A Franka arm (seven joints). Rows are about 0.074 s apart.
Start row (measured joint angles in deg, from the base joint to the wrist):
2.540 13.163 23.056 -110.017 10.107 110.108 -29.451
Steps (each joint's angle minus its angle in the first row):
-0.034 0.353 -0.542 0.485 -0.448 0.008 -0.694
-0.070 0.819 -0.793 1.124 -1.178 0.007 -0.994
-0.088 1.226 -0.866 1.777 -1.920 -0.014 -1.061
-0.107 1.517 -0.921 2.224 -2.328 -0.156 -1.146
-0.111 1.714 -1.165 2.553 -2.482 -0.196 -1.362
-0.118 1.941 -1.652 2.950 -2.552 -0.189 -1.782
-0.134 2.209 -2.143 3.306 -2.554 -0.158 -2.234
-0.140 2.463 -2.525 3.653 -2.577 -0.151 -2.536
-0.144 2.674 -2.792 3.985 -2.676 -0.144 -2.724
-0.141 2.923 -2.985 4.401 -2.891 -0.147 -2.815
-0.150 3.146 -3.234 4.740 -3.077 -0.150 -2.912
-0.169 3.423 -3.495 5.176 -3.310 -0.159 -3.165
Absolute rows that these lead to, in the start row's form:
2.506 13.516 22.514 -109.532 9.659 110.116 -30.145
2.470 13.982 22.263 -108.893 8.929 110.115 -30.445
2.452 14.389 22.190 -108.240 8.187 110.094 -30.512
2.433 14.680 22.135 -107.793 7.779 109.952 -30.597
2.429 14.877 21.891 -107.464 7.625 109.912 -30.813
2.422 15.104 21.404 -107.067 7.555 109.919 -31.233
2.406 15.372 20.913 -106.711 7.553 109.950 -31.685
2.400 15.626 20.531 -106.364 7.530 109.957 -31.987
2.396 15.837 20.264 -106.032 7.431 109.964 -32.175
2.399 16.086 20.071 -105.616 7.216 109.961 -32.266
2.390 16.309 19.822 -105.277 7.030 109.958 -32.363
2.371 16.586 19.561 -104.841 6.797 109.949 -32.616

